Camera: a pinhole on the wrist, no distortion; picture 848 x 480 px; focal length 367.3 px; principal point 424.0 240.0 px. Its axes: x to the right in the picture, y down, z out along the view. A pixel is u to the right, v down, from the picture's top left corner.
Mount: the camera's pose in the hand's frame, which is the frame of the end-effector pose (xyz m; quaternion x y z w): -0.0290 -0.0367 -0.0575 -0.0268 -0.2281 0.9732 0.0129
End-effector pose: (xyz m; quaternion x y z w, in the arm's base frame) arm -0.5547 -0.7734 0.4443 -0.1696 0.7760 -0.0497 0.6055
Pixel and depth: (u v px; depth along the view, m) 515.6 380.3 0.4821
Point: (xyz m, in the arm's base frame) -0.1599 -1.0639 0.6509
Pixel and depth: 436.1 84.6 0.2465
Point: -0.3337 -0.7794 0.4506
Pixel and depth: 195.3 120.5 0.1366
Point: -0.4680 -0.8346 0.3935
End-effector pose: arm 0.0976 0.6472 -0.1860 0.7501 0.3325 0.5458 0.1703
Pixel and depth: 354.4 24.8 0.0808
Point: 0.1188 0.6611 -0.2302
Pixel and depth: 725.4 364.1 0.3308
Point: 0.1175 0.6437 -0.6422
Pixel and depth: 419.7 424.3 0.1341
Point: 0.0724 0.7388 -0.3195
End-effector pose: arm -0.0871 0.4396 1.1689 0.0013 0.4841 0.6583 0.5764
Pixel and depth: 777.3 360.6 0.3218
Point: 0.3265 0.2400 1.2903
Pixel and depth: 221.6 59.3 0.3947
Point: 0.1108 0.8102 1.2545
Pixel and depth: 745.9 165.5 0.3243
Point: 0.2471 0.3316 1.4141
